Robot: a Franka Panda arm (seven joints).
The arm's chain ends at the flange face. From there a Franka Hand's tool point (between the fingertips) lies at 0.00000 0.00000 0.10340 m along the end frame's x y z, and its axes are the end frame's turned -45 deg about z.
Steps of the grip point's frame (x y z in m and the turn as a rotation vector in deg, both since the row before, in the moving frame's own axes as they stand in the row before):
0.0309, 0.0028, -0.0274, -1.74, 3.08, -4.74
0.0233, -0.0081, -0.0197, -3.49, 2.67, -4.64
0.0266, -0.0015, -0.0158, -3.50, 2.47, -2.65
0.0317, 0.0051, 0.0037, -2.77, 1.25, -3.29
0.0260, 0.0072, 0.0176, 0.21, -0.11, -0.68
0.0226, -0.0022, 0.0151, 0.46, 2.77, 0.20
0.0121, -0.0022, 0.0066, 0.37, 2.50, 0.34
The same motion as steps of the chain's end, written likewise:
0.0178, -0.0179, -0.0272, 0.95, 3.41, -4.74
0.0029, -0.0229, -0.0194, -0.58, 4.36, -4.64
0.0101, -0.0210, -0.0155, -0.73, 4.22, -2.65
0.0208, -0.0206, 0.0038, -1.07, 2.84, -3.29
0.0239, -0.0132, 0.0176, 0.07, -0.23, -0.68
0.0115, -0.0134, 0.0152, 2.28, 1.63, 0.20
0.0043, -0.0065, 0.0067, 2.03, 1.51, 0.34

